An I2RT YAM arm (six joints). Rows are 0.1 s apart.
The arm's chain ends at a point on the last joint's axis. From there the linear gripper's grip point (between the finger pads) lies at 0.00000 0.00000 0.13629 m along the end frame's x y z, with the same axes.
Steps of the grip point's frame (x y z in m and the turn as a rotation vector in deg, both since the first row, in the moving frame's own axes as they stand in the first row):
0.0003 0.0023 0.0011 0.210 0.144 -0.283
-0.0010 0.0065 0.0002 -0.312 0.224 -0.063
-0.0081 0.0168 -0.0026 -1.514 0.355 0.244
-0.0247 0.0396 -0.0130 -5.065 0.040 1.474
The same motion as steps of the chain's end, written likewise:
0.0000 0.0028 0.0011 0.210 0.144 -0.283
-0.0015 0.0058 0.0002 -0.312 0.224 -0.063
-0.0089 0.0132 -0.0025 -1.514 0.355 0.244
-0.0246 0.0276 -0.0125 -5.065 0.040 1.474

